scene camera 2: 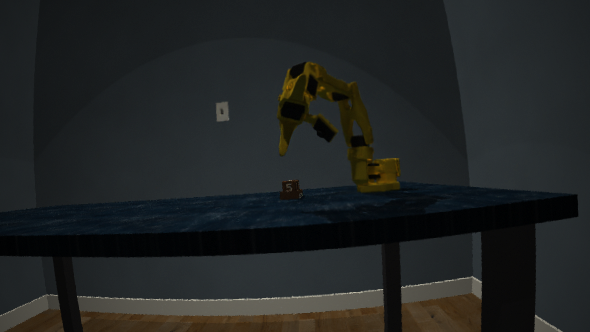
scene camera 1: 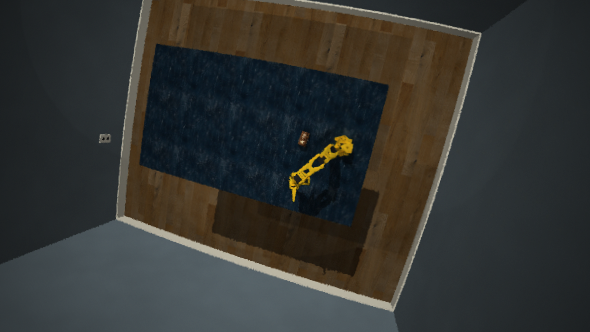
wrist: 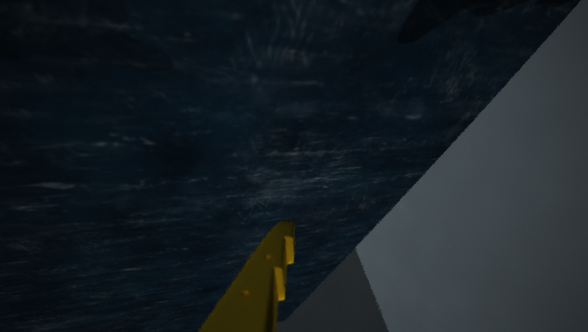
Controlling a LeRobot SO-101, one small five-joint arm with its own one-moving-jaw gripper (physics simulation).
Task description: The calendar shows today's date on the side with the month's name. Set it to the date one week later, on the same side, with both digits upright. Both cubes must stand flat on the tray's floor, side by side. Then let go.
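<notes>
The small brown calendar (scene camera 1: 303,138) (scene camera 2: 291,190) stands on the dark blue table top (scene camera 1: 226,124) (scene camera 2: 164,214) (wrist: 163,144), a short way from the arm's base (scene camera 1: 343,145) (scene camera 2: 377,175). Scene camera 2 shows a cube face with a white 5. From above, the cube tops show a 2 and a second mark too small to read. My gripper (scene camera 1: 294,193) (scene camera 2: 284,146) (wrist: 287,248) is open and empty. It hangs well above the table, off to one side of the calendar, jaws pointing down. The wrist view shows only one notched jaw, bare table top and no calendar.
The table's edge runs diagonally through the wrist view close to the jaw, with grey wall beyond it. A switch plate (scene camera 1: 104,138) (scene camera 2: 222,111) sits on the wall. Wooden floor (scene camera 1: 288,37) surrounds the table.
</notes>
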